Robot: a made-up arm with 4 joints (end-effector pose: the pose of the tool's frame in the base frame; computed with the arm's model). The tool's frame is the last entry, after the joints.
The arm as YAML. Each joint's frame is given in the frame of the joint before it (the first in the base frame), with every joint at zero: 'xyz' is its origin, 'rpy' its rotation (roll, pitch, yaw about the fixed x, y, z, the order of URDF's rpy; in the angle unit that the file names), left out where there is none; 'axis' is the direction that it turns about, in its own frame. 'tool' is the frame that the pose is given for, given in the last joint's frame.
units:
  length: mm
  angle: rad
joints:
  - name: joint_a
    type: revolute
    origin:
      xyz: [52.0, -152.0, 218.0]
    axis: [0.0, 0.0, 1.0]
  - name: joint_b
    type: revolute
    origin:
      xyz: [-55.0, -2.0, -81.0]
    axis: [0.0, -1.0, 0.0]
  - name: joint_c
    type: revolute
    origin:
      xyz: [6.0, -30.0, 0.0]
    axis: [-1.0, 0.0, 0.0]
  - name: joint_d
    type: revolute
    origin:
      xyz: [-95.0, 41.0, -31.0]
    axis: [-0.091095, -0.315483, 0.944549]
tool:
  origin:
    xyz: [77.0, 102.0, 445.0]
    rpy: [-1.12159, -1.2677, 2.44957]
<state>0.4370 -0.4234 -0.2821 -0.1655</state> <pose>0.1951 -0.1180 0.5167 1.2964 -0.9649 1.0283</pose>
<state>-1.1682 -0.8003 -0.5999 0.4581</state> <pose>0.0039 -0.3557 0.5327 0.5413 -1.9050 -0.1151</pose>
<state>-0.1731 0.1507 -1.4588 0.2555</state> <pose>-0.1801 -0.5439 0.3331 1.4869 -2.6561 0.4145</pose>
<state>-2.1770 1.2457 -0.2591 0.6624</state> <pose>0.3707 0.2650 0.1039 -1.2251 -0.6005 1.1326</pose>
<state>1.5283 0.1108 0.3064 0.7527</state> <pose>-0.2023 -0.4362 0.4466 -1.2708 0.0758 -2.0489</pose>
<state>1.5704 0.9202 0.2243 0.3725</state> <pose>-0.1729 -0.5620 0.2743 -1.0430 1.0871 -1.7204</pose>
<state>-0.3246 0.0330 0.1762 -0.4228</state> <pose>0.0956 -0.0465 0.5199 0.1984 -1.3178 0.7219</pose>
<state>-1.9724 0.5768 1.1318 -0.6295</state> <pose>0.3752 -0.2462 0.3077 -1.4089 0.0105 -0.4547</pose>
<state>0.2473 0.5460 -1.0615 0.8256</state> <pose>-0.2765 -0.5482 0.3029 -1.1629 1.8153 -1.3370</pose>
